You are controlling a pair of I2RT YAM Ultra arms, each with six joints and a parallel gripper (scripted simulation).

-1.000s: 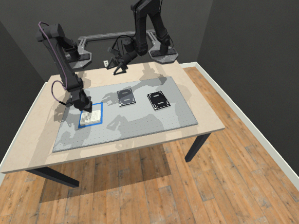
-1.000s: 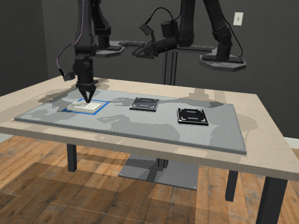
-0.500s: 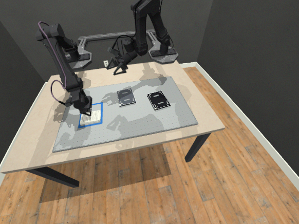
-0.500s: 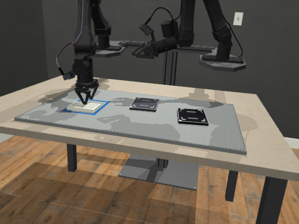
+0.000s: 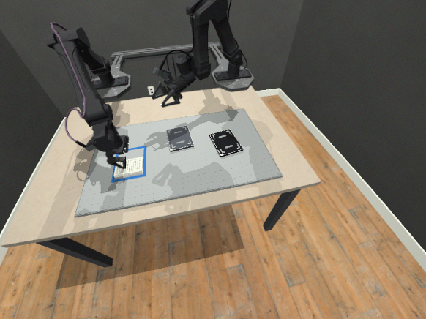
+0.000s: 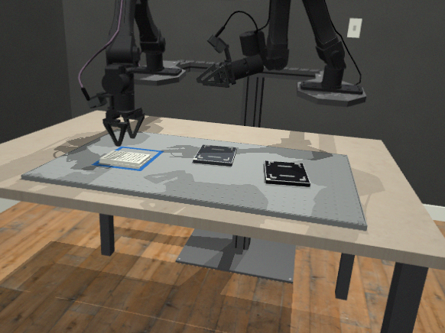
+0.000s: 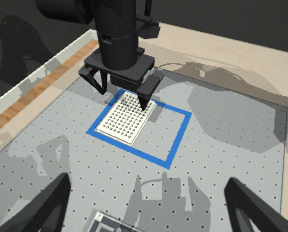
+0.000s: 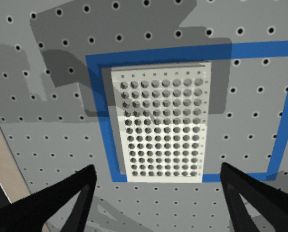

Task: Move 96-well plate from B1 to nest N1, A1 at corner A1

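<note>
The white 96-well plate lies 60 mm below my right hand. From my right hand the other things lie so: black plate nest 470 mm to the left, 120 mm behind, 60 mm below.
</note>
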